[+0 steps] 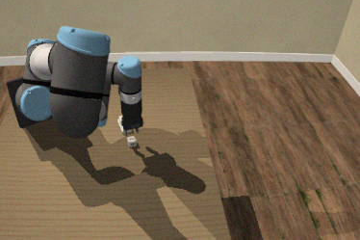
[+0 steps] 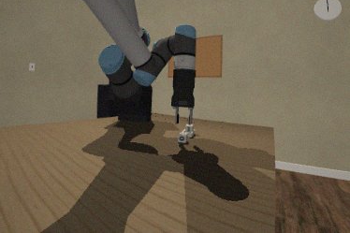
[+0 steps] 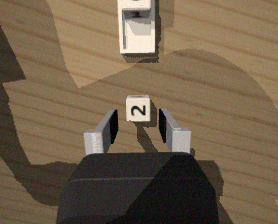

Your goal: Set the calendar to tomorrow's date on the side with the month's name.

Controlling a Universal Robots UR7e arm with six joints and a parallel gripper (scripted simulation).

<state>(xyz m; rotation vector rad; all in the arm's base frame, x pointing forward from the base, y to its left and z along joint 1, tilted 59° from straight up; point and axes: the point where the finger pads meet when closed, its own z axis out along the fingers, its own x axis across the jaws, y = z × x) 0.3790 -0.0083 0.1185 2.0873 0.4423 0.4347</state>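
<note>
Now: the white digit cube 70 mm below my hand. The rest, counted from my hand: white tray (20 mm behind, 110 mm to the left, 70 mm below).
</note>
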